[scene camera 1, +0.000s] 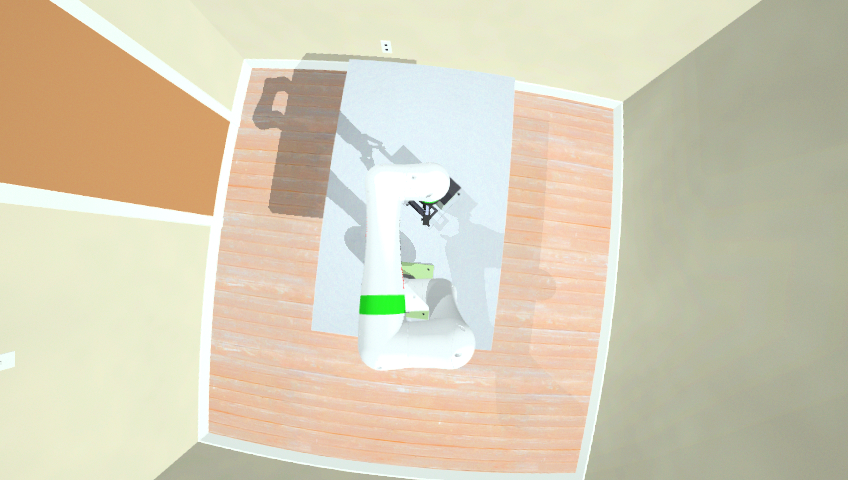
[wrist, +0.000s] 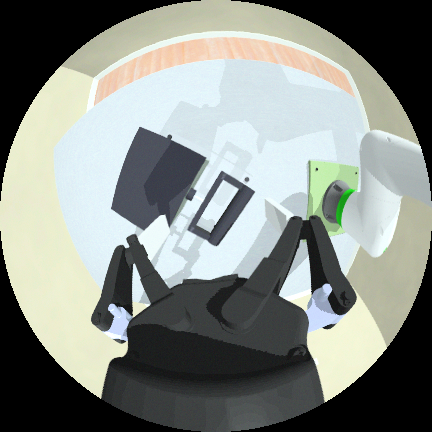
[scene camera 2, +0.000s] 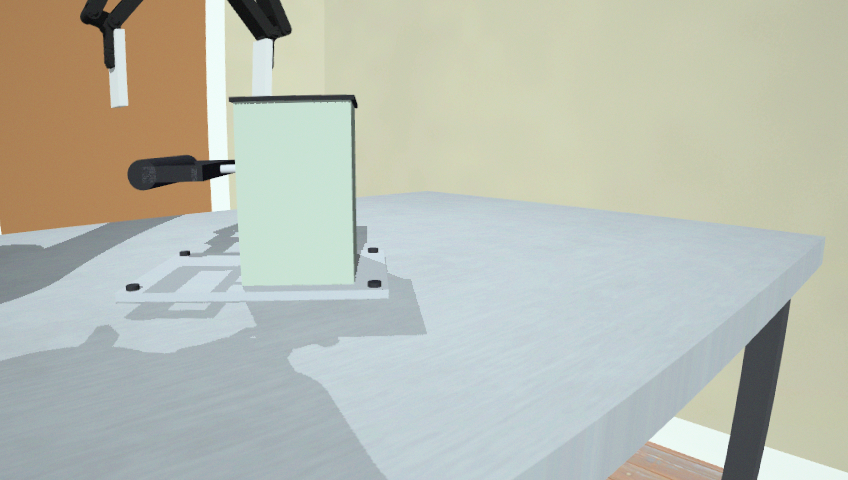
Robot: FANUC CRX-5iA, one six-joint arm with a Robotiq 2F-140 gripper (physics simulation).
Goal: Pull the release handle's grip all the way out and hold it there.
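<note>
The release handle's black grip is a rectangular loop with a thick round outer bar. It sticks out sideways from a pale green box with a dark lid. A short pale rod shows between grip and box. My gripper is open and empty, pointing down above the grip. In the wrist view its fingers stand on either side of the grip, the left one overlapping the lid's edge. In scene camera 2 the right fingertip is hidden behind the box.
The box stands on a thin clear plate with dark bolts, on the grey table. My arm rises from a green base plate. A wall lies behind the table.
</note>
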